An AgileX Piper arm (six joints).
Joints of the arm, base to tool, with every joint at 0 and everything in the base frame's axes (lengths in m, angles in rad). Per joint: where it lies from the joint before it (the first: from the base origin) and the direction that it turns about. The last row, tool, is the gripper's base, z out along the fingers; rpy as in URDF.
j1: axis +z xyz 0 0 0.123
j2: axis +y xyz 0 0 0
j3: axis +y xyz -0.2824 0 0.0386
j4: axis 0.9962 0 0.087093 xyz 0.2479 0 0.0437
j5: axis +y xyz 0 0 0
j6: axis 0.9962 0 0.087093 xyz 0.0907 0 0.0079
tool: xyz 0 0 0 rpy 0 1.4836 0
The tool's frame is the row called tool.
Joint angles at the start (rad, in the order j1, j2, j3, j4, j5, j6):
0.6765, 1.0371, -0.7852, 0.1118, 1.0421, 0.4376
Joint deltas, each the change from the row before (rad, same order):
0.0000, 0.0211, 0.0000, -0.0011, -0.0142, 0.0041
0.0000, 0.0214, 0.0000, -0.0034, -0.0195, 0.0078
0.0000, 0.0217, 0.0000, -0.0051, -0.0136, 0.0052
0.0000, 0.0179, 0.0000, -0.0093, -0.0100, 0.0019
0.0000, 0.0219, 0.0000, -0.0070, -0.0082, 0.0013
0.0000, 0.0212, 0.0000, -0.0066, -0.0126, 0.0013
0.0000, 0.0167, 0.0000, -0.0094, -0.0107, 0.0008
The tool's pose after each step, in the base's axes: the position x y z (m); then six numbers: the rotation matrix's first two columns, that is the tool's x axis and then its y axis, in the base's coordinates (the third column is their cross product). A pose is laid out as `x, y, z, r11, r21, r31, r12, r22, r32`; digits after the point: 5 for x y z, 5 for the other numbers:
0.13304, 0.11786, 0.27844, -0.95154, -0.15296, -0.26678, -0.22075, 0.94373, 0.24625
0.13712, 0.12067, 0.27517, -0.95323, -0.14535, -0.26498, -0.21217, 0.94623, 0.24420
0.14085, 0.12308, 0.27154, -0.95517, -0.14258, -0.25948, -0.20620, 0.94926, 0.23745
0.14403, 0.12467, 0.26840, -0.95548, -0.14511, -0.25690, -0.20548, 0.95211, 0.22642
0.14738, 0.12663, 0.26439, -0.95719, -0.14844, -0.24848, -0.20386, 0.95517, 0.21468
0.15086, 0.12873, 0.26055, -0.95797, -0.15059, -0.24415, -0.20285, 0.95742, 0.20541
0.15381, 0.13014, 0.25746, -0.95757, -0.15441, -0.24334, -0.20422, 0.95933, 0.19488

